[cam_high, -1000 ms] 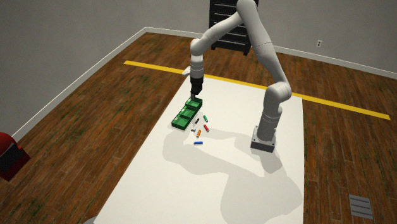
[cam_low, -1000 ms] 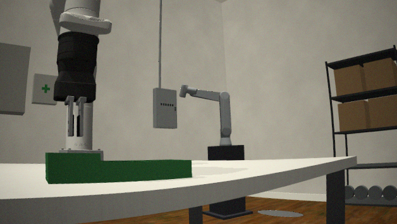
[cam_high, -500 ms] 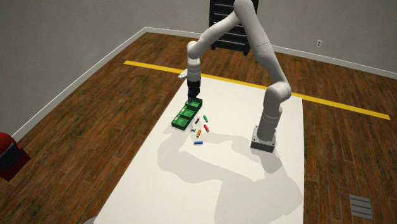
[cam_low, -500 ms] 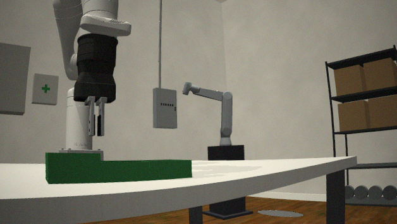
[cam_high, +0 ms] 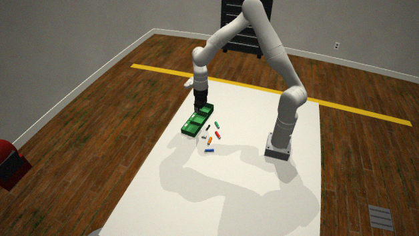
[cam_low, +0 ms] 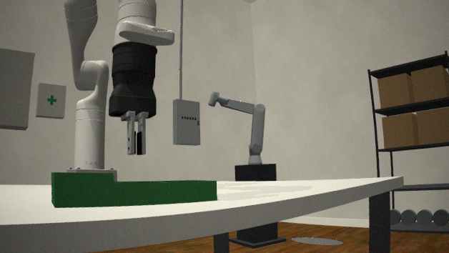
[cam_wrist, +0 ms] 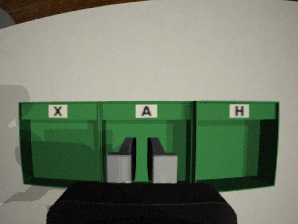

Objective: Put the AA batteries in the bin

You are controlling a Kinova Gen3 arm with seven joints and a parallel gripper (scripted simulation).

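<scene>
Right now my hand is 70 mm above the green bin marked H. Round my hand: green battery: 120 mm behind, 20 mm to the right, 90 mm below; then pale piece: 100 mm behind, 90 mm to the left, 80 mm below; then black battery: 80 mm behind, 20 mm to the left, 90 mm below.
</scene>
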